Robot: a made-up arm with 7 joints.
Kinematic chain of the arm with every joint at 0, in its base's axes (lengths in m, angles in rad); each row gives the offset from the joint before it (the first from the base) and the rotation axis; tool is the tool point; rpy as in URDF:
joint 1: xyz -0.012 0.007 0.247 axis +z
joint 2: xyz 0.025 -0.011 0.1 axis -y
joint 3: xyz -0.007 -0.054 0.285 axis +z
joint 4: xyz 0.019 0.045 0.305 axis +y
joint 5: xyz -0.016 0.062 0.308 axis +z
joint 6: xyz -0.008 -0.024 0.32 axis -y
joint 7: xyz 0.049 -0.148 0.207 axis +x
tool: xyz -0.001 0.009 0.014 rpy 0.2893 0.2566 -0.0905
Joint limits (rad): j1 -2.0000..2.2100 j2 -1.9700..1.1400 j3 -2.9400..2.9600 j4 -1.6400..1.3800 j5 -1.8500..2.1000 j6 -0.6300..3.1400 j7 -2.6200..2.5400
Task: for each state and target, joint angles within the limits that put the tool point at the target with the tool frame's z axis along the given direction. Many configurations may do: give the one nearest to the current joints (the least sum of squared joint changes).
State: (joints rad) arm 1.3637 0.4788 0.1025 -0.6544 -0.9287 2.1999 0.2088
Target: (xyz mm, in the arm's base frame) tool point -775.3 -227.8 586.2 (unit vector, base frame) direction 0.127 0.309 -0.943
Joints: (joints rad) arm 0.6244 0.5695 -0.2788 -1.0277 -0.8713 2.1840 0.4522
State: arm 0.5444 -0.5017 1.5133 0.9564 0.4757 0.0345 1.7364
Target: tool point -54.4 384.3 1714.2 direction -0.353 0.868 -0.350
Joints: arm 0.9077 -0.1942 1.7391 0.2600 0.6239 0.1670 1.3533
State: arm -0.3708 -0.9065 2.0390 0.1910 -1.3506 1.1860 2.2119
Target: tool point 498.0 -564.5 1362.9 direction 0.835 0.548 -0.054
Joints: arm 0.0291 -0.3659 2.1298 -0.3694 -1.0939 1.5882 2.4535
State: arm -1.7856 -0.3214 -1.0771 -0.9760 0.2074 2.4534 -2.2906
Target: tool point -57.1 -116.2 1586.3 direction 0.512 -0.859 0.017
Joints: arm -1.9776 -0.2987 -0.8436 -0.2326 0.5803 1.6286 -2.2897
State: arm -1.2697 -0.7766 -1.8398 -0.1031 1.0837 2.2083 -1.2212
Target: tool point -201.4 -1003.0 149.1 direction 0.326 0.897 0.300
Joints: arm -1.7371 -1.7754 -1.8471 -0.3901 1.2424 3.0454 -0.7710
